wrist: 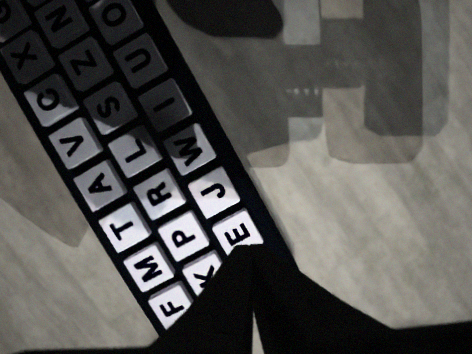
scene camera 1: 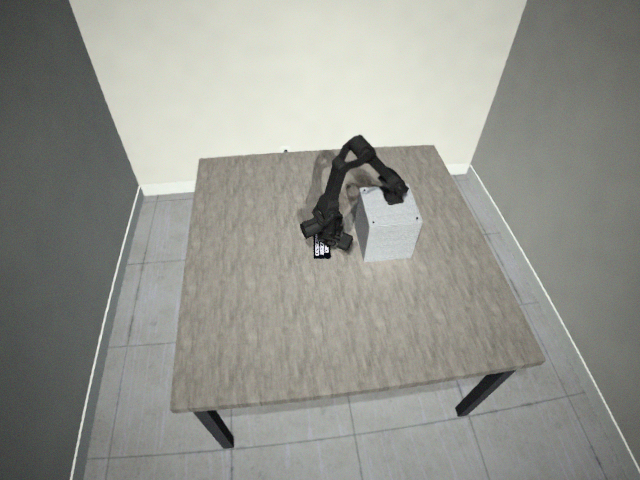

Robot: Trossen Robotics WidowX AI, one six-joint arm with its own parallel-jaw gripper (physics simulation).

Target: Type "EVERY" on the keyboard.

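Pixels of known places: gripper, between the fingertips: [wrist: 248,257] [scene camera 1: 328,245]; arm's base, origin of its link: [scene camera 1: 393,198].
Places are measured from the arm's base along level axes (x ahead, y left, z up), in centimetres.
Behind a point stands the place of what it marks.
Observation:
A black keyboard [scene camera 1: 322,254] {x 29.4, y 4.8, z -20.9 cm} [wrist: 257,212] {x 26.0, y 3.4, z -21.0 cm} with light keys lies on the table, partly under the arm. In the wrist view it runs from upper left to lower middle. My gripper [wrist: 248,257] {x 26.8, y 3.5, z -17.3 cm} is shut and empty. Its tips show at the lower edge of the E key [wrist: 238,231] {x 27.1, y 3.4, z -20.5 cm}, covering part of that key and of the K key [wrist: 202,275] {x 29.4, y 3.8, z -20.5 cm}. Whether they touch the key cannot be told. The V key [wrist: 75,145] {x 29.5, y -3.5, z -20.5 cm} and the R key [wrist: 159,194] {x 28.4, y 0.2, z -20.5 cm} show in full. The Y key does not show in the wrist view.
The arm reaches over from a pale grey block [scene camera 1: 390,240] {x 4.5, y 12.7, z -9.8 cm} on the wooden table [scene camera 1: 330,330] {x 35.0, y 38.2, z -22.3 cm}, to the right of the keyboard. The J key [wrist: 215,191] {x 26.6, y 1.6, z -20.5 cm} and P key [wrist: 184,236] {x 28.8, y 2.1, z -20.5 cm} lie beside the E key. Arm shadows fall across the upper keys.

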